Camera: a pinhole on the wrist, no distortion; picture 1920 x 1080 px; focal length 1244.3 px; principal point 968.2 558.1 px. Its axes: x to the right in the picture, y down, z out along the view. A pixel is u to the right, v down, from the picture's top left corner.
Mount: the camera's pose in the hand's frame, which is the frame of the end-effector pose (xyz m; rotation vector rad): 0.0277 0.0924 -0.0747 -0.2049 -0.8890 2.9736
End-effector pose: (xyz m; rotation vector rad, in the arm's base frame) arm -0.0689 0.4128 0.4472 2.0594 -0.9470 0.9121
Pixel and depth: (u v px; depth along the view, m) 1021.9 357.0 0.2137
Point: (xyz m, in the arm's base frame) -0.0418 0.3178 0.3779
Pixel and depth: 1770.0 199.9 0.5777
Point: -0.0887 0.2236 -0.1423
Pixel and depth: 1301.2 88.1 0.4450
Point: -0.0280 0.1679 0.1314
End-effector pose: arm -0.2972 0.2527 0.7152 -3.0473 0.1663 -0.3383
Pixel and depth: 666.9 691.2 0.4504
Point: -0.1409 0.4594 0.4709
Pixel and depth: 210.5 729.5 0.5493
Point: 0.0929 0.5319 0.4329
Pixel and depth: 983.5 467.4 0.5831
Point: -0.2393 0.4720 0.2992
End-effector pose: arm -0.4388 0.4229 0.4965 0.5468 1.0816 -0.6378
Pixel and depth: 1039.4 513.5 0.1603
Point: -0.3947 0.3897 0.5228
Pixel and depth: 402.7 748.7 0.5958
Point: -0.3491 -0.1238 0.4147
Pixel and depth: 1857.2 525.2 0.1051
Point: -0.4254 0.4616 0.5587
